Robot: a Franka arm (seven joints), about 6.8 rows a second.
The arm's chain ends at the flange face. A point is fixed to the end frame.
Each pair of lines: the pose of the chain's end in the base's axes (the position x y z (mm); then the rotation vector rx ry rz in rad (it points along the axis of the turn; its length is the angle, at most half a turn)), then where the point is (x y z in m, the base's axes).
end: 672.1 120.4 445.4 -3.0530 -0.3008 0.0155
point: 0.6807 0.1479 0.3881
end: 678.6 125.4 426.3 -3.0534 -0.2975 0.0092
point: 0.6875 0.1529 0.3690
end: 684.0 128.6 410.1 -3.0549 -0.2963 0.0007
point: 0.6933 0.1561 0.3529
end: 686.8 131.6 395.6 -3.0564 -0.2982 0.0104
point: 0.6957 0.1590 0.3382
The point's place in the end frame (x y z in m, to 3 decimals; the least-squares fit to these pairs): 0.014 -0.021 0.059
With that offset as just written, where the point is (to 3 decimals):
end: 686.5 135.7 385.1 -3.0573 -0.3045 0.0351
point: 0.694 0.163 0.328
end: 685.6 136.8 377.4 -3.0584 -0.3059 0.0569
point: 0.693 0.164 0.320
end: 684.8 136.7 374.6 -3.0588 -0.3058 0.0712
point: 0.691 0.164 0.317
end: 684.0 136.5 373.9 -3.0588 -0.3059 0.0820
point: 0.690 0.163 0.316
